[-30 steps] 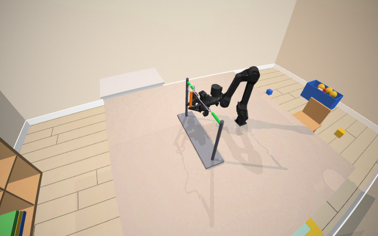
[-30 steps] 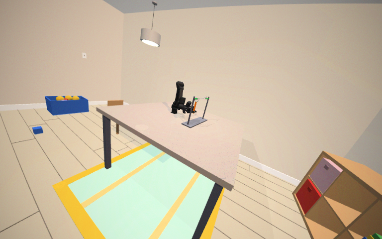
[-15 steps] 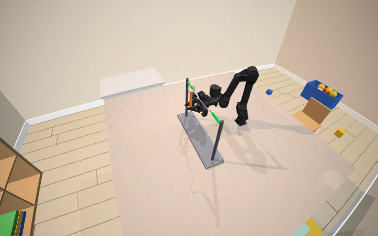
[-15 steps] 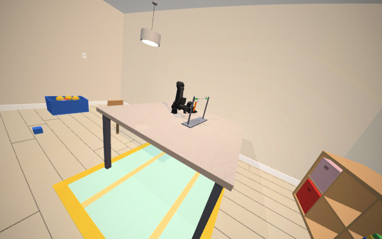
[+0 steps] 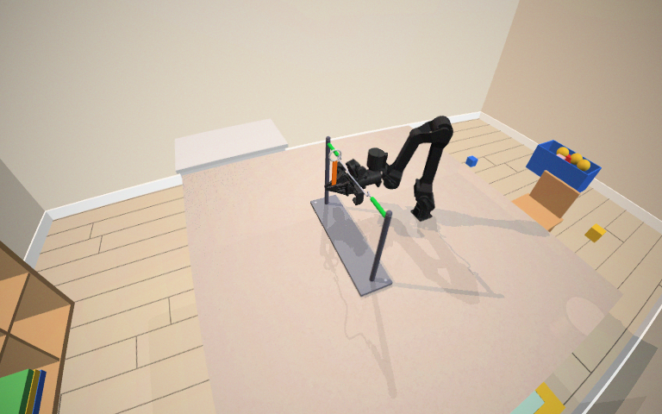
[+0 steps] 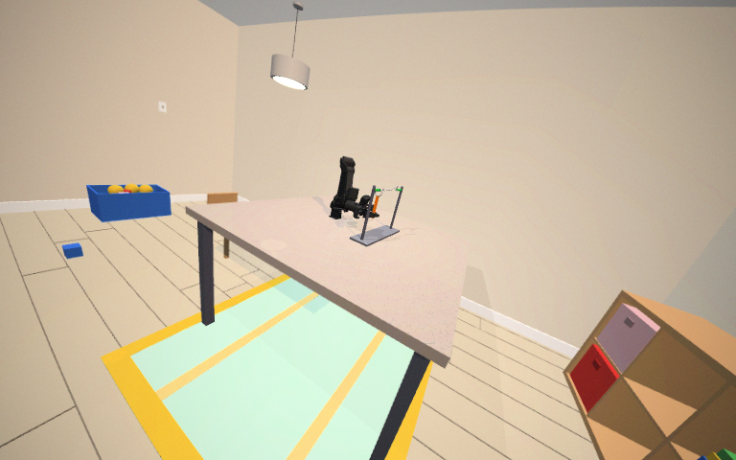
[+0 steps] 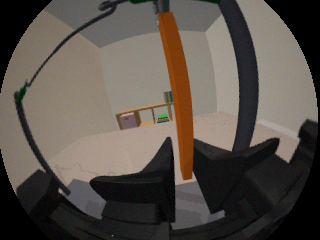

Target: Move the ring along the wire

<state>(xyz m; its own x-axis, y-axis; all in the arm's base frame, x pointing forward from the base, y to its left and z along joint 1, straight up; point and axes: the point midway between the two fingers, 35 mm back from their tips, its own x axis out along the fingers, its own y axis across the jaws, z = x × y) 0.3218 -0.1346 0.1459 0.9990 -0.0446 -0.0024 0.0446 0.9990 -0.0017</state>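
Now: gripper tip 30 mm past the ring with orange handle and 80 mm below it.
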